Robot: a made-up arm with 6 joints.
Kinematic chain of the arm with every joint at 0, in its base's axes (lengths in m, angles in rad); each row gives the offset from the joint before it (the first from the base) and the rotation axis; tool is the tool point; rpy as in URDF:
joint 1: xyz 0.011 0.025 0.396 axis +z
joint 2: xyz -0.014 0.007 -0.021 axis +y
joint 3: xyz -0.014 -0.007 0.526 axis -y
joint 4: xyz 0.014 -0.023 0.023 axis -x
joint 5: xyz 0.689 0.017 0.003 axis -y
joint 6: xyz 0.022 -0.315 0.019 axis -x
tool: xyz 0.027 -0.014 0.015 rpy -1.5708 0 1.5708
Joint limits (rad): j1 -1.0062..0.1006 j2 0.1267..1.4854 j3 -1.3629..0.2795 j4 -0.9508..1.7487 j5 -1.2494..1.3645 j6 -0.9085..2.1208
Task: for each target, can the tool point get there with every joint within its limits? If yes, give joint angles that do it. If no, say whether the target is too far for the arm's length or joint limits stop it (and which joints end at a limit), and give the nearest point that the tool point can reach.
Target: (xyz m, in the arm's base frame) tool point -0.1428 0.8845 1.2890
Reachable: no: joint limits stop it (at a limit: joint 1, joint 2, joint 3, joint 4, joint 5) | nearest point 0.6572 0.1793 1.3087 | short by 1.067 m
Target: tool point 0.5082 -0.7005 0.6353
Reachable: yes | joints -0.8574 0.2321 -0.4584 1.2789 -0.5735 1.2726
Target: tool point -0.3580 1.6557 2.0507
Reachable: no: too far | nearest point 0.6614 0.1803 1.3195 | short by 1.937 m
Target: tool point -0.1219 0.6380 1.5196
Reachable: no: joint limits stop it (at a limit: joint 1, joint 2, joint 3, joint 4, joint 5) | nearest point 0.6581 0.1798 1.3132 | short by 0.928 m
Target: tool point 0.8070 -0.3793 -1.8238
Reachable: no: too far | nearest point 0.5895 -0.2688 -0.3875 | short by 1.457 m
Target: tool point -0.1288 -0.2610 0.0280
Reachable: yes | joints -0.1186 1.3375 -1.0181 -0.3363 -0.8671 0.7960
